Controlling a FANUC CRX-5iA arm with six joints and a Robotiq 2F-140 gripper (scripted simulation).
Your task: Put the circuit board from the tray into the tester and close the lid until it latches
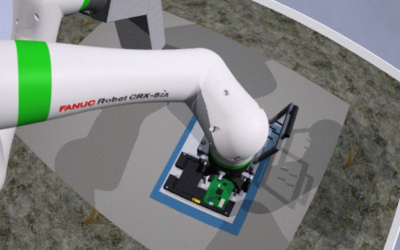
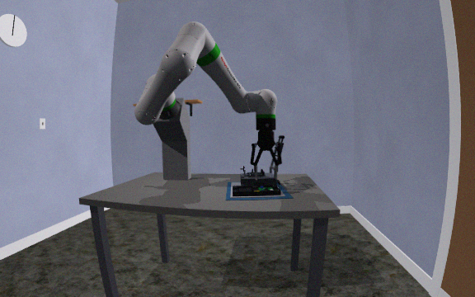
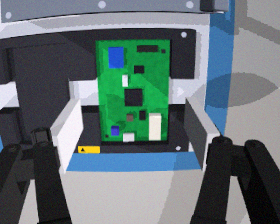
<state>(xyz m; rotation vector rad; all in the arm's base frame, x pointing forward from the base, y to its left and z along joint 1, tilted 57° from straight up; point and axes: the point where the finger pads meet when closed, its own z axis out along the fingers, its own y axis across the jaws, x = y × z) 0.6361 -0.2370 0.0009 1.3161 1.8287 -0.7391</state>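
The green circuit board is 80 mm below my hand. The rest, counted from my hand: black latch hook 140 mm behind, 200 mm to the left, 10 mm below; then lid 50 mm ahead, 180 mm to the left, 90 mm above.
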